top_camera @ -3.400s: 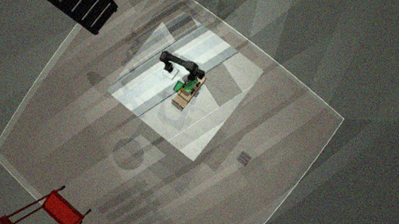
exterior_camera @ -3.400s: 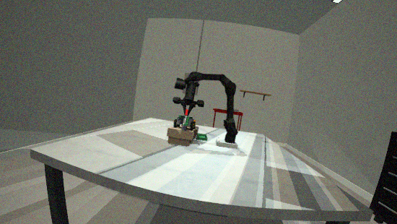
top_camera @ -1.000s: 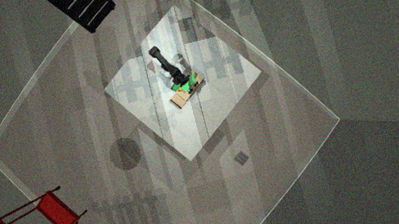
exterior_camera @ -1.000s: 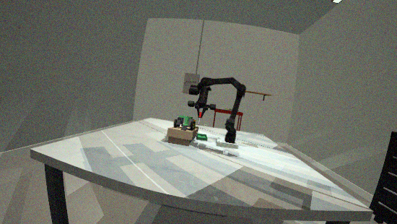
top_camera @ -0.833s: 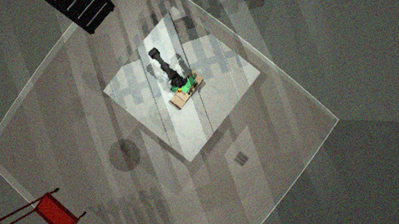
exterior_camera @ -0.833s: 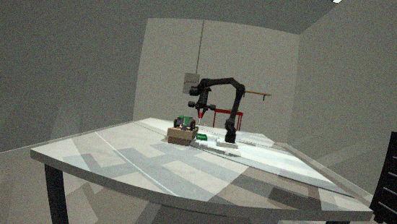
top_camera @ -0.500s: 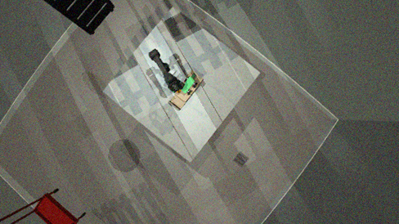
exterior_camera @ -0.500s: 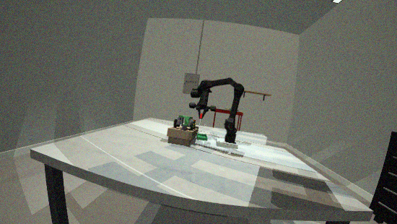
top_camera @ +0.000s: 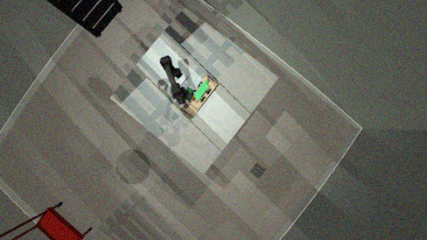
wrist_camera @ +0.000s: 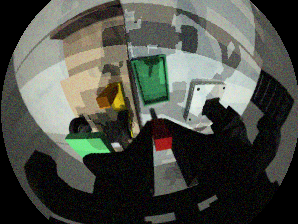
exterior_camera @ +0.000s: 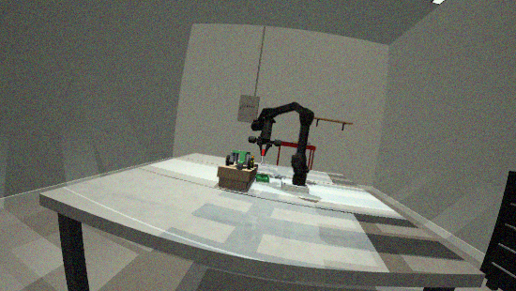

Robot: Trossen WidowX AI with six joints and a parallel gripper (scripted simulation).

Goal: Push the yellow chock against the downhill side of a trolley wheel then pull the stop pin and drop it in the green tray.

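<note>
Right now my gripper tip is right at the red-headed stop pin. Also, from my gripper tip: green trolley: 110 mm ahead, 80 mm to the left, 20 mm below; green tray: 20 mm behind, 140 mm below; yellow chock: 60 mm ahead, 10 mm to the right, 50 mm below.
</note>
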